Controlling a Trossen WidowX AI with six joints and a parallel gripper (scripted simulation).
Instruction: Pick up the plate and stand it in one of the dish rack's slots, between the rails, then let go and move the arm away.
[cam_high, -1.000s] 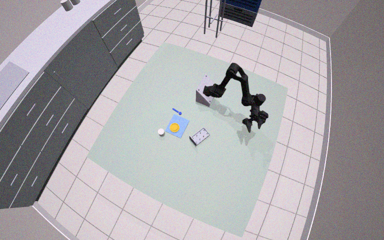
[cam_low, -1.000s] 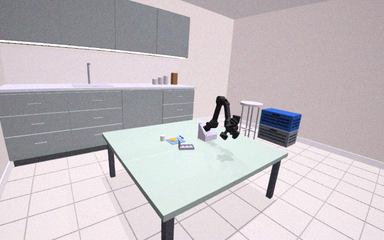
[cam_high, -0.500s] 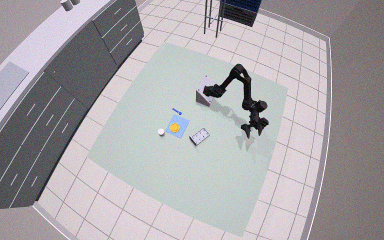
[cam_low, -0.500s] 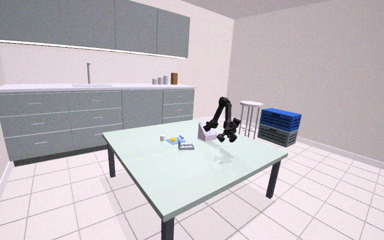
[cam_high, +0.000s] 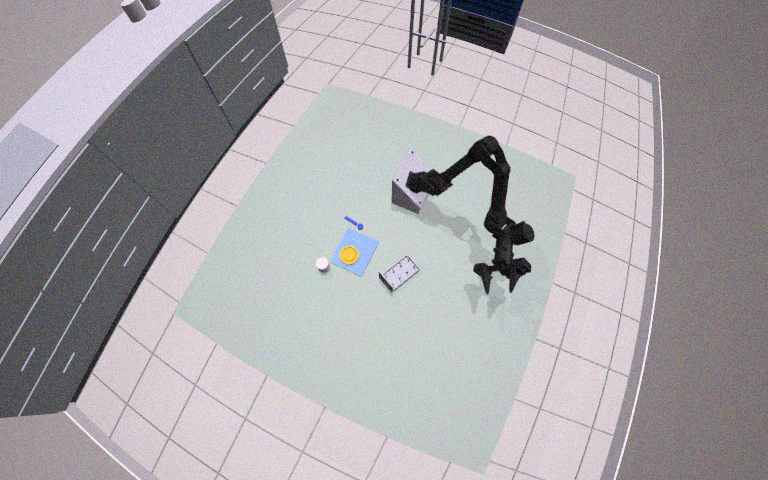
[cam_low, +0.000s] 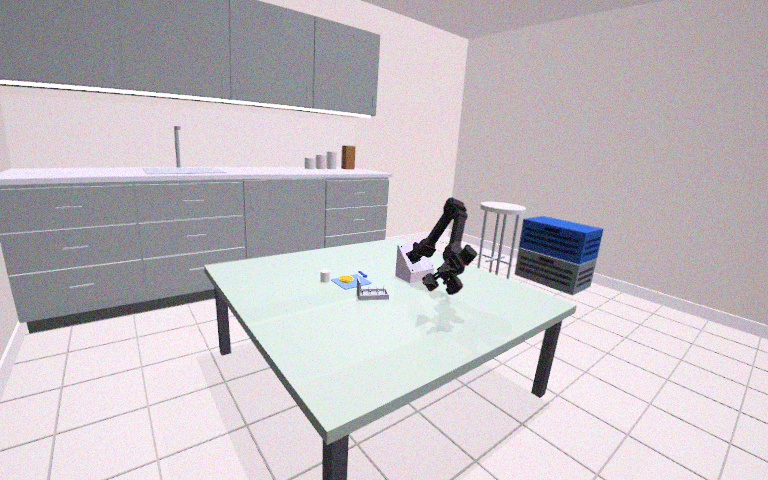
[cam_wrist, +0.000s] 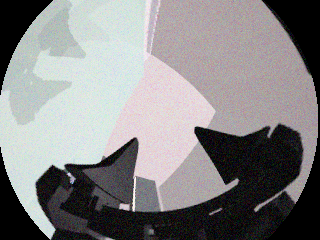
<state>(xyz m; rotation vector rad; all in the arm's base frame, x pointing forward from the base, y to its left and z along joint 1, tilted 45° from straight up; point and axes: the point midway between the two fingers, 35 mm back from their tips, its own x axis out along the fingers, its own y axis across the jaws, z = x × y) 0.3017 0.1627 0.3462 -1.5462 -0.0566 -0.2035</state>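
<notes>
Now: the yellow plate 50 mm behind my gripper tip, 510 mm to the right of it and 180 mm below it. The rest, counted from my gripper tip: blue spoon (180 mm behind, 540 mm to the right, 200 mm below); grey dish rack (40 mm behind, 320 mm to the right, 180 mm below); blue mat (70 mm behind, 500 mm to the right, 200 mm below).
</notes>
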